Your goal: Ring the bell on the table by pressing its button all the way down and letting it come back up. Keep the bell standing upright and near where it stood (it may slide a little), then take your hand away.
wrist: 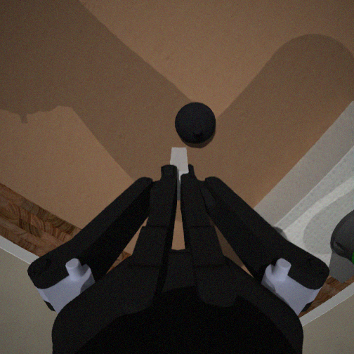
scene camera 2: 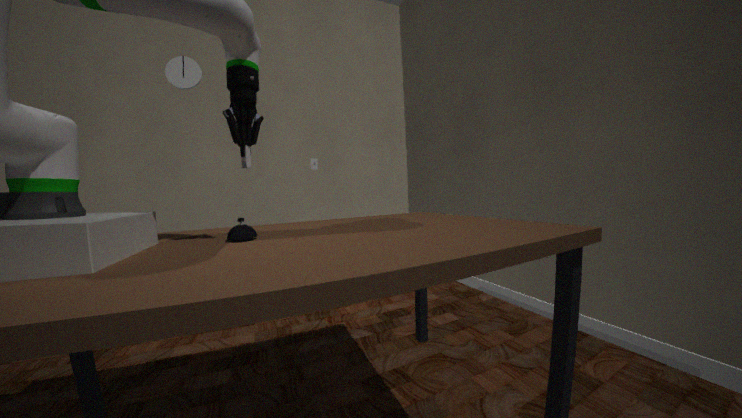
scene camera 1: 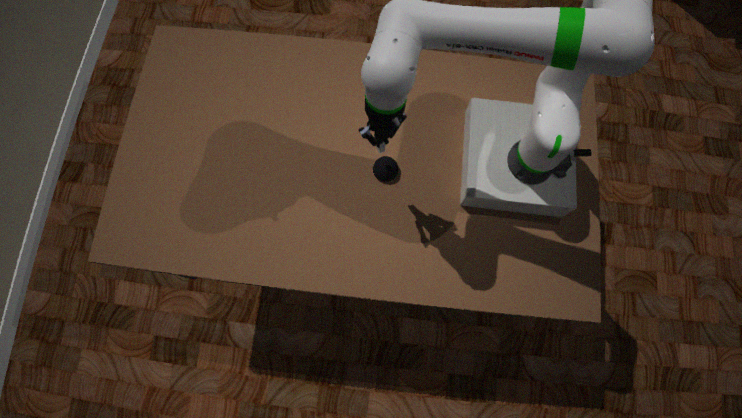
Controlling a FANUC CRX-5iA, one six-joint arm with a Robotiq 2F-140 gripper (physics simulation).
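Pixels of known places: gripper, fingertip midpoint: (scene camera 2: 246, 167) (scene camera 1: 380, 149); arm's base at its link origin: (scene camera 2: 47, 217) (scene camera 1: 530, 162).
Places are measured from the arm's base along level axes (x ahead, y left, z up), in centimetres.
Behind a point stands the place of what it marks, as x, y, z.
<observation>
A small black dome-shaped bell (scene camera 1: 385, 169) @[45.4, -1.2, -6.0] (scene camera 2: 241, 233) @[44.7, -6.4, -7.9] (wrist: 195, 122) stands upright on the brown table (scene camera 1: 249, 77) @[91.6, -39.7, -10.4] (scene camera 2: 415, 259) @[68.7, -51.8, -10.4]. Its button (scene camera 2: 240, 220) @[44.9, -3.5, -4.4] stands up on a short stem above the dome. My gripper (scene camera 1: 382, 147) @[47.8, -1.1, 11.2] (scene camera 2: 246, 165) @[47.8, -1.1, 11.2] (wrist: 178, 158) is shut and empty, pointing down. In the second scene view its tips are well above the bell, with a wide gap of air between them and the button. In the wrist view the bell lies just beyond the tips, slightly to the right.
The arm's white base block (scene camera 1: 511, 205) @[6.6, 12.8, -4.0] (scene camera 2: 46, 249) @[9.3, -22.5, -5.3] stands on the table to the right of the bell in the first scene view. The arm's shadows fall across the table around the bell. A clock (scene camera 2: 183, 72) hangs on the wall behind.
</observation>
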